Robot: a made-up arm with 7 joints. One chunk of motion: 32 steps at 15 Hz.
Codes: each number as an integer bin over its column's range. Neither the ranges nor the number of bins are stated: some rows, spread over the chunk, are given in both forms.
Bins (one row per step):
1: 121 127 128 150 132 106
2: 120 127 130 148 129 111
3: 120 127 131 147 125 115
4: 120 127 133 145 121 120
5: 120 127 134 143 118 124
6: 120 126 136 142 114 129
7: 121 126 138 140 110 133
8: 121 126 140 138 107 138
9: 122 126 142 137 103 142
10: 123 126 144 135 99 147
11: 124 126 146 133 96 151
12: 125 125 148 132 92 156
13: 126 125 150 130 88 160
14: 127 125 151 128 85 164
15: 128 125 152 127 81 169
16: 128 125 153 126 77 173
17: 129 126 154 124 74 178
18: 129 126 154 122 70 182
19: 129 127 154 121 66 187
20: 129 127 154 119 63 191
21: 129 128 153 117 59 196
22: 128 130 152 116 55 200
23: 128 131 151 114 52 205
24: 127 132 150 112 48 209
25: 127 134 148 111 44 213
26: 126 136 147 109 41 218
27: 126 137 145 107 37 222
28: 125 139 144 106 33 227
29: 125 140 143 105 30 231
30: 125 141 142 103 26 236
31: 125 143 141 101 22 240
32: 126 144 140 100 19 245
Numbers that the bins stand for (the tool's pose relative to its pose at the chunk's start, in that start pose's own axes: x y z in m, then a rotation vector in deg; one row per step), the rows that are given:
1: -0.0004 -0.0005 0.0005 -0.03 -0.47 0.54
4: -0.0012 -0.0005 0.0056 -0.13 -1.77 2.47
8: -0.0004 -0.0016 0.0127 -0.28 -3.43 4.96
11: 0.0021 -0.0016 0.0189 -0.38 -4.73 6.75
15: 0.0054 -0.0027 0.0250 -0.50 -6.51 9.24
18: 0.0062 -0.0016 0.0270 -0.60 -7.81 11.03
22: 0.0054 0.0027 0.0250 -0.73 -9.59 13.52
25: 0.0046 0.0071 0.0209 -0.83 -10.89 15.31
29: 0.0029 0.0137 0.0158 -0.95 -12.55 17.80
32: 0.0038 0.0181 0.0127 -1.05 -13.85 19.73
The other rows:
2: -0.0012 -0.0005 0.0025 -0.07 -0.82 1.23
3: -0.0012 -0.0005 0.0036 -0.09 -1.30 1.78
5: -0.0012 -0.0005 0.0066 -0.17 -2.13 3.03
6: -0.0012 -0.0016 0.0087 -0.19 -2.60 3.72
7: -0.0004 -0.0016 0.0107 -0.23 -3.07 4.27
9: 0.0005 -0.0016 0.0148 -0.30 -3.90 5.51
10: 0.0013 -0.0016 0.0168 -0.34 -4.38 6.20
12: 0.0029 -0.0027 0.0209 -0.40 -5.20 7.44
13: 0.0038 -0.0027 0.0229 -0.44 -5.68 8.00
14: 0.0046 -0.0027 0.0240 -0.48 -6.03 8.55
16: 0.0054 -0.0027 0.0260 -0.52 -6.98 9.79
17: 0.0062 -0.0016 0.0270 -0.56 -7.34 10.48
19: 0.0062 -0.0005 0.0270 -0.62 -8.28 11.72
20: 0.0062 -0.0005 0.0270 -0.66 -8.64 12.28
21: 0.0062 0.0005 0.0260 -0.70 -9.11 12.97
23: 0.0054 0.0038 0.0240 -0.77 -9.94 14.21
24: 0.0046 0.0049 0.0229 -0.81 -10.42 14.76
26: 0.0038 0.0093 0.0199 -0.87 -11.24 16.00
27: 0.0038 0.0104 0.0178 -0.91 -11.72 16.55
28: 0.0029 0.0126 0.0168 -0.93 -12.19 17.24
30: 0.0029 0.0148 0.0148 -0.99 -13.02 18.49
31: 0.0029 0.0170 0.0138 -1.03 -13.49 19.04

